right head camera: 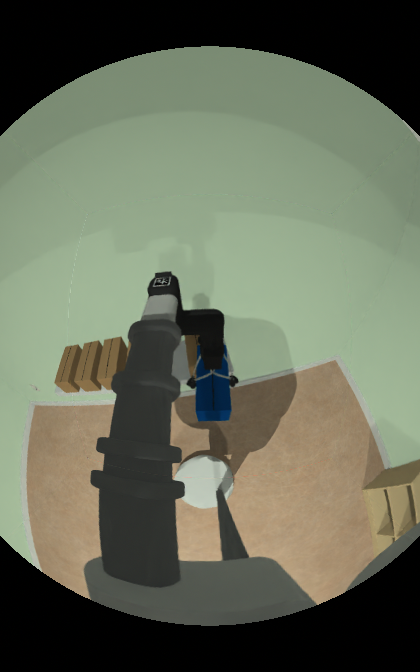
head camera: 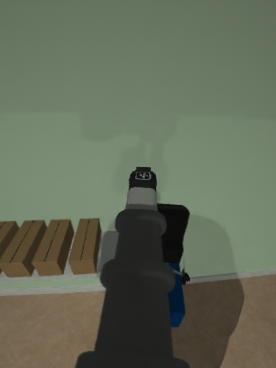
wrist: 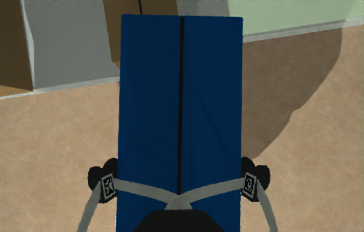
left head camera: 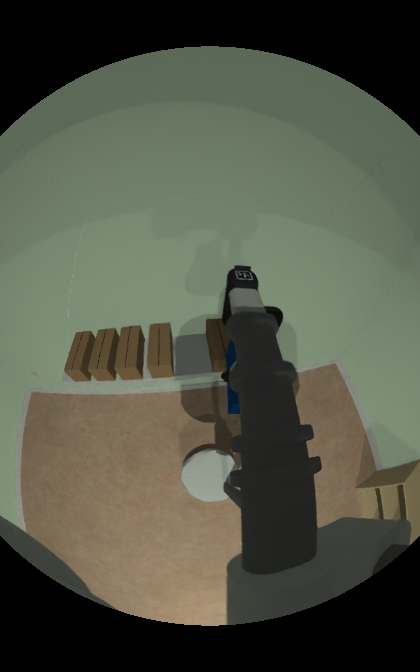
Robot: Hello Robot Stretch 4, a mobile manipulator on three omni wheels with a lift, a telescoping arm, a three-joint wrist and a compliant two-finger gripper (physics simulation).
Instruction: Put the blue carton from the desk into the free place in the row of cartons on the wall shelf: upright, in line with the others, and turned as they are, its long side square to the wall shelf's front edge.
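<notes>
The blue carton [head camera: 176, 302] [left head camera: 233, 395] [right head camera: 213, 397] [wrist: 150, 100] is upright, held in my gripper [right head camera: 212, 381] [wrist: 179, 171], which is shut on its sides. In the wrist view the wall shelf [head camera: 108, 247] [left head camera: 191, 355] [right head camera: 180, 362] [wrist: 70, 45] has a front edge that slants slightly, rising to the right, against the carton's long side. Several brown cartons [head camera: 86, 245] [left head camera: 160, 350] [right head camera: 112, 360] stand left of a bare place; one brown carton [left head camera: 216, 345] [wrist: 112, 30] stands right of it. The blue carton overlaps this last one in the wrist view, mostly to its right.
The arm [head camera: 135, 310] [left head camera: 272, 450] [right head camera: 142, 450] covers part of the shelf in the head views. A white round object [left head camera: 207, 475] [right head camera: 202, 481] is below, near the arm. A tan compartment unit [left head camera: 390, 475] [right head camera: 397, 477] stands at the right. The desk does not show.
</notes>
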